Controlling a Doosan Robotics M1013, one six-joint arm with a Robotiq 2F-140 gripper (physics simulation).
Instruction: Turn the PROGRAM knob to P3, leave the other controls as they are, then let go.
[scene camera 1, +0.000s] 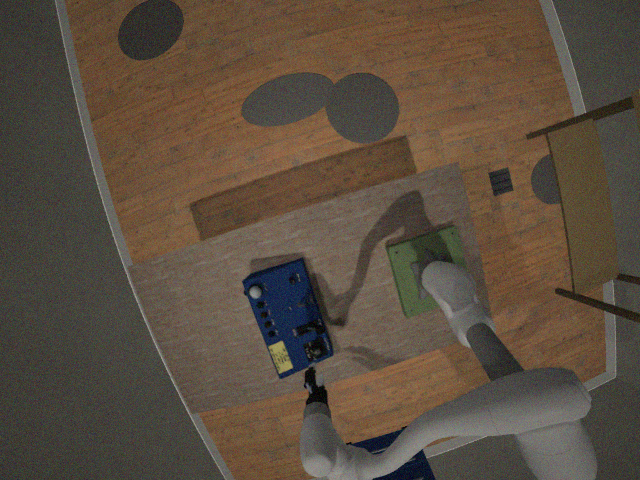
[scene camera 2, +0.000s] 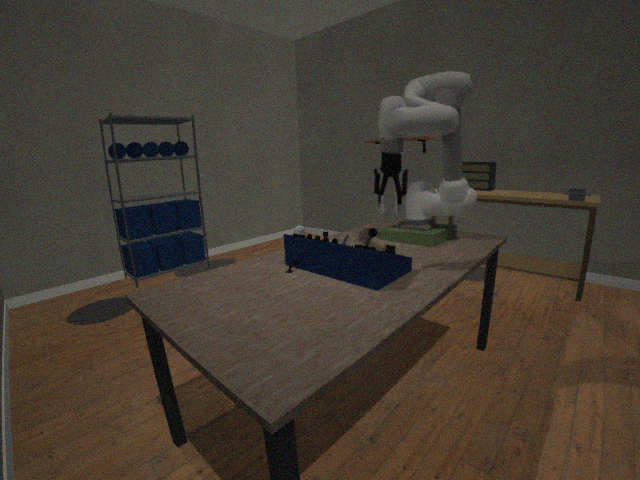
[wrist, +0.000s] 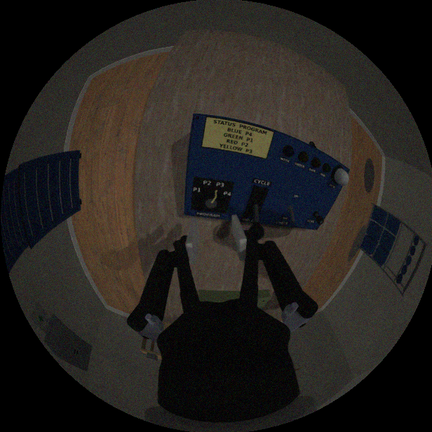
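Seen in the pictures: gripper, between the fingertips: (scene camera 1: 315, 369) (scene camera 2: 389, 212); arm's base, origin of its link: (scene camera 1: 432, 275) (scene camera 2: 419, 227).
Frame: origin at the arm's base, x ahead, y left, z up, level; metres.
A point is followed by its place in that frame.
The blue control panel (scene camera 1: 289, 294) @(x 0.658, y -0.143, z 0.033 m) (scene camera 2: 336, 260) @(x 0.829, y 0.035, z 0.021 m) (wrist: 220, 165) lies on the table. Its black PROGRAM knob (scene camera 1: 316, 351) @(x 0.629, y 0.151, z 0.057 m) (wrist: 211, 203) sits on a black dial plate marked P1 to P4. In the wrist view the knob's yellow pointer is directed up and slightly right, toward the P3 label (wrist: 220, 184). My gripper (scene camera 1: 310, 369) @(x 0.633, y 0.157, z 0.191 m) (scene camera 2: 390, 207) @(x 0.633, y 0.157, z 0.191 m) (wrist: 214, 225) is partly open with nothing between its fingers. It hangs above the table, raised clear of the panel and off the knob's edge of it. The knob is hard to make out in scene camera 2's view.
The panel also bears a yellow status card (scene camera 1: 280, 357) @(x 0.793, y 0.119, z 0.076 m) (wrist: 237, 138), a CYCLE lever (wrist: 256, 212), several small black knobs and a white ball-shaped knob (scene camera 1: 255, 291) @(x 0.770, y -0.223, z 0.122 m) (wrist: 341, 176). A green base (scene camera 1: 399, 284) @(x 0.165, y -0.014, z 0.003 m) (scene camera 2: 413, 236) @(x 0.172, y 0.045, z -0.013 m) stands under the arm. A shelf rack (scene camera 2: 149, 120) stands farther back.
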